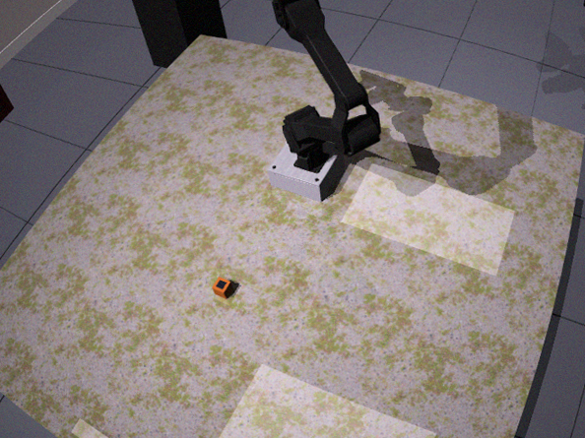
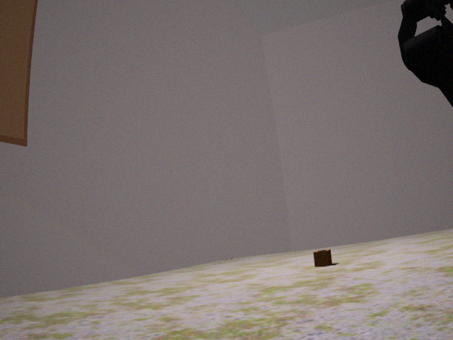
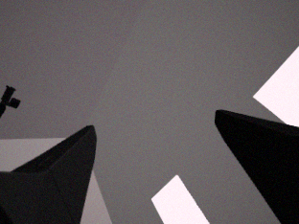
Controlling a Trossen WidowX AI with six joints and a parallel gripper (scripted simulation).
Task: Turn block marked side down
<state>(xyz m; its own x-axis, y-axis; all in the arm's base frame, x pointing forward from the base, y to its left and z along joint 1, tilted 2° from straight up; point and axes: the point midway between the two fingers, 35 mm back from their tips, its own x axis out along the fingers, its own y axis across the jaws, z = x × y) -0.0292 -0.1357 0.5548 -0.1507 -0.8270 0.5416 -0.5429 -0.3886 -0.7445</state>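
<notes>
My gripper tip is now 60 cm above the small orange block, 41 cm short of it and 15 cm to the right of it.
</notes>
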